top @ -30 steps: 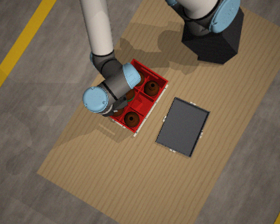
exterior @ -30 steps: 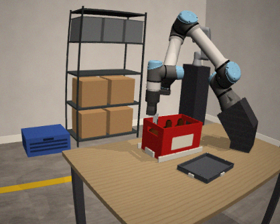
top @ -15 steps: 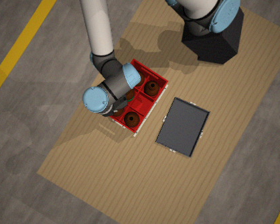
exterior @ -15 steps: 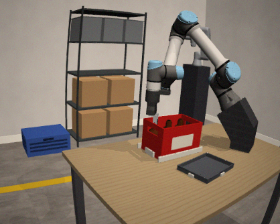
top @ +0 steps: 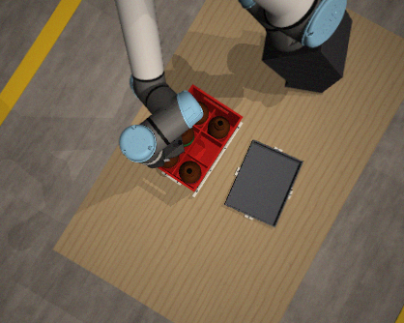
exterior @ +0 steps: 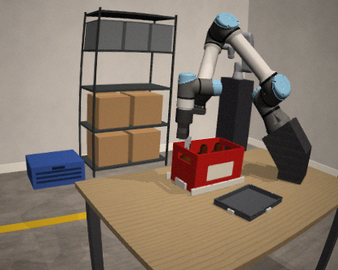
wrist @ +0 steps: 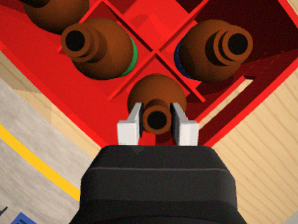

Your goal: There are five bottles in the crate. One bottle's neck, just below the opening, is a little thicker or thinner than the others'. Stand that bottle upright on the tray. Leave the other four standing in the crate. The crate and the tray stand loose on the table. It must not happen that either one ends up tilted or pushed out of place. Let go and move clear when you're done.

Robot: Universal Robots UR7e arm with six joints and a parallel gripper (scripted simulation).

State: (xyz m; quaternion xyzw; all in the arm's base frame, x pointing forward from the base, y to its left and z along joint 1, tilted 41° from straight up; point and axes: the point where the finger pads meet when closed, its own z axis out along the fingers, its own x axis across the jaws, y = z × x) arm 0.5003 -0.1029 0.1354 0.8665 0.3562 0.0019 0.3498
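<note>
The red crate lies 90 mm behind my hand, 50 mm to the left of it and 80 mm below it. Also, from my hand: dark grey tray: 80 mm behind, 330 mm to the left, 150 mm below.
</note>
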